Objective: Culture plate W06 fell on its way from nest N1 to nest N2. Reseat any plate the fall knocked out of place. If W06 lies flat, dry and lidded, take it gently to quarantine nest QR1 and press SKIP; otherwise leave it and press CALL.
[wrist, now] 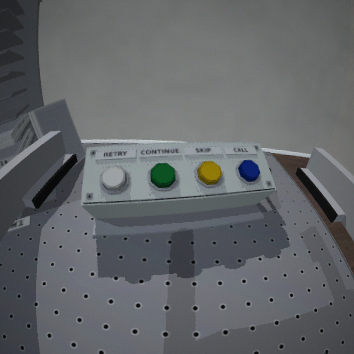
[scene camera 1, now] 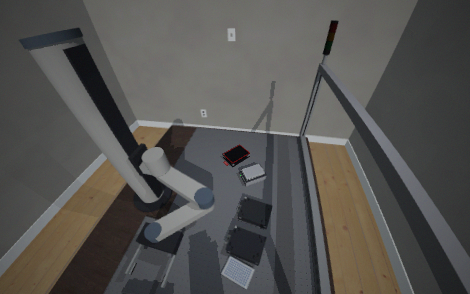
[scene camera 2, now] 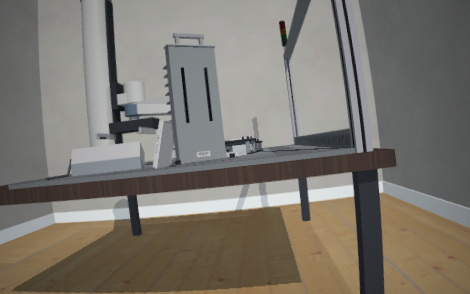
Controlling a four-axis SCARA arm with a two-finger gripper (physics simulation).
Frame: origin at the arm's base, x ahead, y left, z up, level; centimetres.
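Seen in the pictures: gripper, fingertip midpoint: (wrist: 191,148) (scene camera 1: 144,280) (scene camera 2: 117,133); arm's base, link origin: (scene camera 1: 153,194).
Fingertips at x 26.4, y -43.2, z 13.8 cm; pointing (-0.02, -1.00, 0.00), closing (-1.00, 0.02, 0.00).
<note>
Offsets run from my fingertips to a thing's top centre. "pt": to the spot under its first point.
My gripper (scene camera 1: 151,265) (wrist: 191,148) is open and empty, its fingers wide apart above and in front of the button box @(dx +0.0, dy -9.2, dz -4.1 cm) (scene camera 2: 106,159) (wrist: 180,206). The yellow SKIP button @(dx -2.9, dy -7.4, dz -5.1 cm) (wrist: 209,173) and blue CALL button @(dx -7.8, dy -8.4, dz -5.1 cm) (wrist: 249,171) lie between the finger lines in the wrist view, with the green CONTINUE button @(dx +2.1, dy -6.5, dz -5.1 cm) (wrist: 163,175) and white RETRY button @(dx +7.0, dy -5.6, dz -5.1 cm) (wrist: 114,178) to their left. A white plate with a grid of wells @(pt dx +35.4, dy +12.3, dz -10.9 cm) (scene camera 1: 238,272) lies beside the nearer dark nest @(dx +37.1, dy +24.2, dz -5.8 cm) (scene camera 1: 245,245). Another dark nest @(dx +39.5, dy +42.0, dz -7.0 cm) (scene camera 1: 254,211) is behind. A red-edged nest @(dx +21.2, dy +83.7, dz -7.9 cm) (scene camera 1: 236,154) stands farthest back. W06's label is not readable.
A tall grey tower (scene camera 2: 197,100) (wrist: 17,55) stands beside the box, with a pale slab @(dx +21.9, dy -18.1, dz -0.1 cm) (scene camera 2: 163,145) (wrist: 57,125) tilted next to it. A pale-topped unit @(dx +35.3, dy +67.1, dz -5.6 cm) (scene camera 1: 252,171) stands behind the dark nests. A guard frame (scene camera 1: 312,200) runs along the right, with a signal light @(pt dx +71.6, dy +111.9, dz +63.5 cm) (scene camera 1: 330,37) (scene camera 2: 283,33).
</note>
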